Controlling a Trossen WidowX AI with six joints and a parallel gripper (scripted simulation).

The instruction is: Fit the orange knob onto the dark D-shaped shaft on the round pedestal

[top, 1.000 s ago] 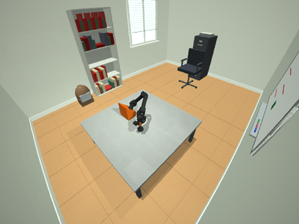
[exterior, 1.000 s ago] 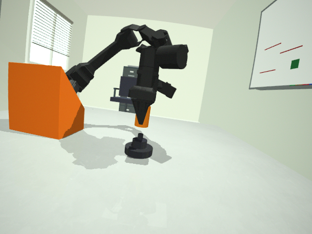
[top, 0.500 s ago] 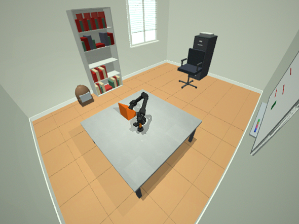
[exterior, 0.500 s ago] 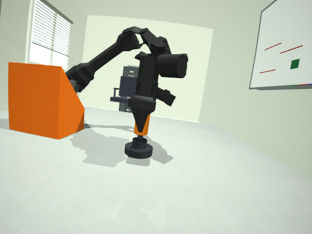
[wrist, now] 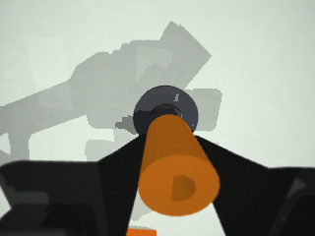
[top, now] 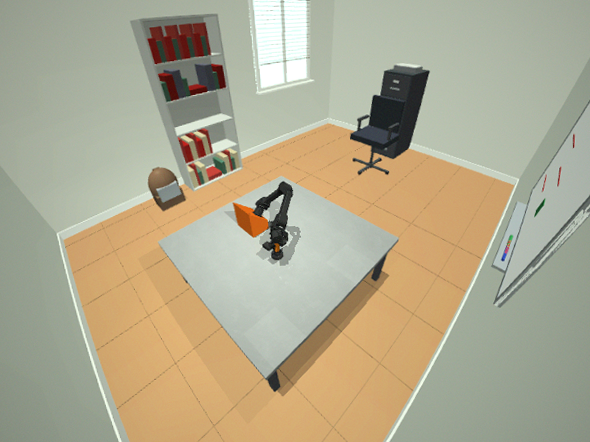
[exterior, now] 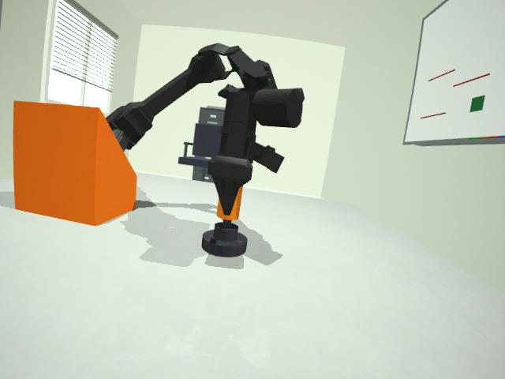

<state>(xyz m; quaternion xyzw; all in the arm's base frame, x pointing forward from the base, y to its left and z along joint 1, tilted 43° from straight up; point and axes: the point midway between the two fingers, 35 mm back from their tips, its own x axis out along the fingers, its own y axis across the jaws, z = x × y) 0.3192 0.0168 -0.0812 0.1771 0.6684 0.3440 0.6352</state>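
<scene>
Now: the knob 20 mm above my gripper tip. The rest, counted from my gripper tip: dark pedestal: 40 mm below.
</scene>
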